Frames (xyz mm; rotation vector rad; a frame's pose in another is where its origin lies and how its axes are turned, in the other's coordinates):
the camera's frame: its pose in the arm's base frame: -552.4 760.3 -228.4 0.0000 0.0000 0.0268
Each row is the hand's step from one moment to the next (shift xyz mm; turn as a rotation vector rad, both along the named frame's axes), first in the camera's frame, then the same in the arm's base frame.
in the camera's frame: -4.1 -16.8 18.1 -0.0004 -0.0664 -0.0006
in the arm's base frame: -3.6 -16.9 18.1 0.0014 -0.0664 -0.0006
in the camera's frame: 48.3 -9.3 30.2 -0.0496 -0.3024 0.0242
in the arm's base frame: 48.5 -8.0 30.2 -0.0415 -0.3036 0.0242
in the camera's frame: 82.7 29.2 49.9 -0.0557 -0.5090 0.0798
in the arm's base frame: 81.9 31.4 49.9 -0.0420 -0.5103 0.0798
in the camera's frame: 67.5 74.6 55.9 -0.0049 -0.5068 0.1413
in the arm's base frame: 65.5 76.4 55.9 0.0087 -0.5067 0.1413
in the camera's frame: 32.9 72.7 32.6 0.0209 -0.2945 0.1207
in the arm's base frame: 30.9 73.6 32.6 0.0288 -0.2938 0.1207
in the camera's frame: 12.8 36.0 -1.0 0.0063 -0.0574 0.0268
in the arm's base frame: 11.8 36.3 -1.0 0.0078 -0.0572 0.0268
